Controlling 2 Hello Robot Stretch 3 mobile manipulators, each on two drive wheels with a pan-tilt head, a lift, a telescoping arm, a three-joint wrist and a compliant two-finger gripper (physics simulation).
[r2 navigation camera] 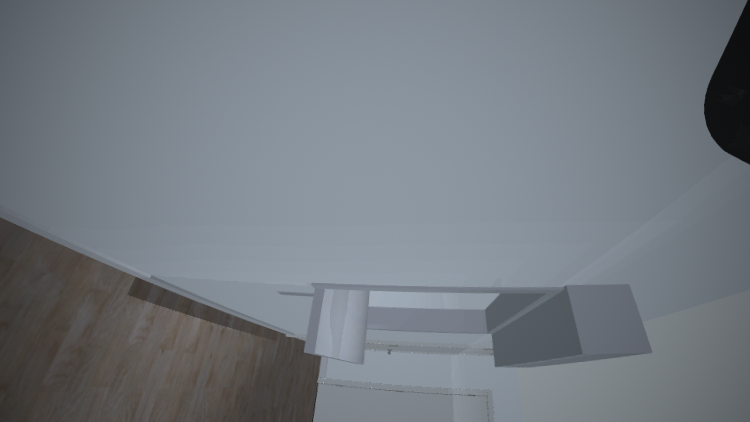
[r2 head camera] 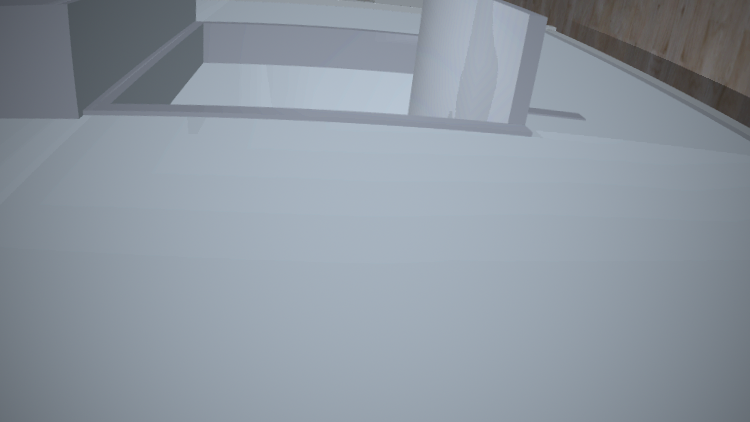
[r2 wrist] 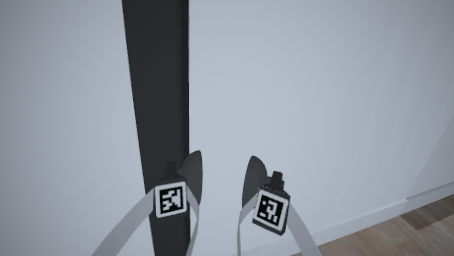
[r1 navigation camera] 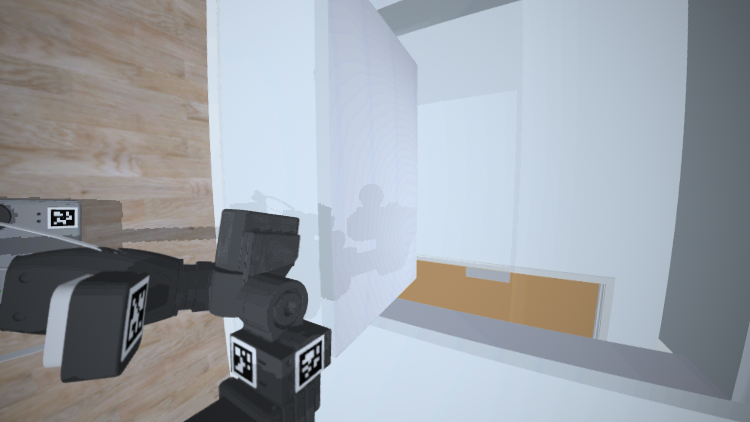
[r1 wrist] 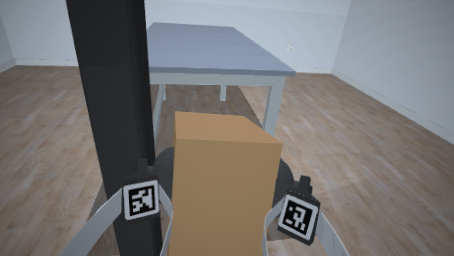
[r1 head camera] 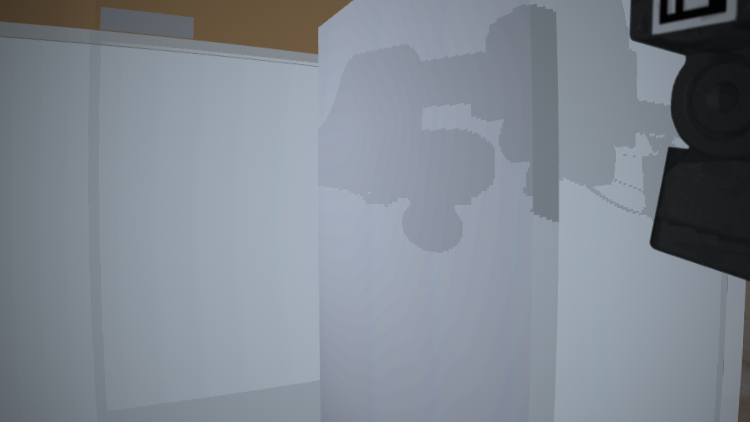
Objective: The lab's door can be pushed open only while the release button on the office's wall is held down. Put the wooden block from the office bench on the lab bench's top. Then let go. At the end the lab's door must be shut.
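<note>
In the r1 wrist view, the r1 gripper (r1 wrist: 224,185) is shut on the wooden block (r1 wrist: 222,197), an upright orange-brown block. A bench (r1 wrist: 215,50) with a blue-grey top and pale legs stands beyond it, across some floor; the block is apart from it. I cannot tell from these frames which room's bench it is. The r2 gripper (r2 wrist: 223,182) is partly open with nothing between its fingertips, in front of a white wall. The release button does not show. I cannot identify the lab's door in these views or tell whether it is shut.
A pale board (r1 head camera: 430,314) (r1 navigation camera: 367,131) juts from the wall below an opening near r1's dark wrist (r1 navigation camera: 283,309); shadows fall on the board. An orange-brown surface (r1 navigation camera: 445,288) shows through the opening. In the r2 head view, a similar board (r2 head camera: 461,57) and a grey box-like part (r2 head camera: 36,62) border an opening.
</note>
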